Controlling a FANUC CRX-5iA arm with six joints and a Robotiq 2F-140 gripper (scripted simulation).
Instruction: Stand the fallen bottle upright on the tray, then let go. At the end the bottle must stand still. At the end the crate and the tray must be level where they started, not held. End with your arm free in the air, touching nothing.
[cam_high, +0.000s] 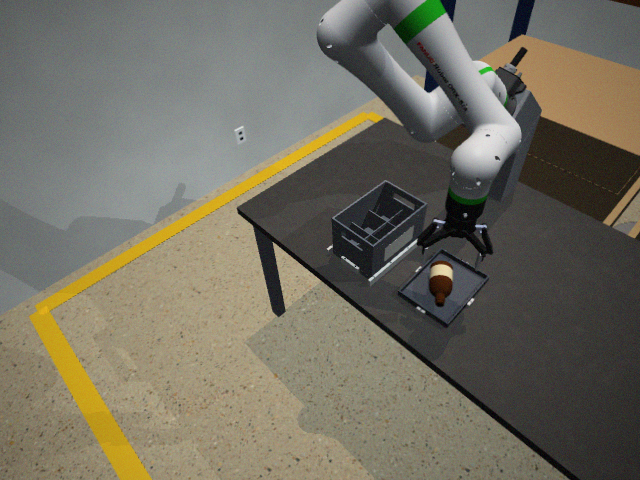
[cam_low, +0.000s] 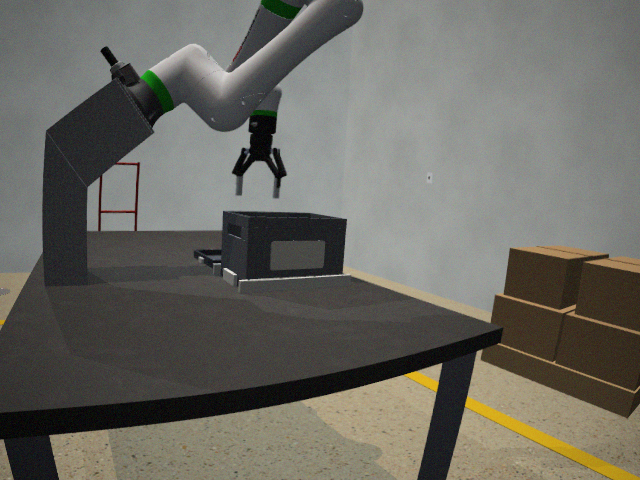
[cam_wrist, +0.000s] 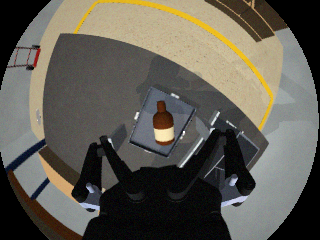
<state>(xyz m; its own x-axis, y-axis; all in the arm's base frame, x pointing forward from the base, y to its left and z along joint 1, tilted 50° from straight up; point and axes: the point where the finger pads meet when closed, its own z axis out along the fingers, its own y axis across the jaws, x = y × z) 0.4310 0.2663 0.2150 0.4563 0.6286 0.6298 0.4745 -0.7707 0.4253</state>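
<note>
Right now my hand is 180 mm above the brown bottle, 40 mm to the left of it and 30 mm past it. Round my hand: dark crate (320 mm to the right, 130 mm below, 10 mm ahead); then dark tray (210 mm below, 60 mm behind, 50 mm to the right).
</note>
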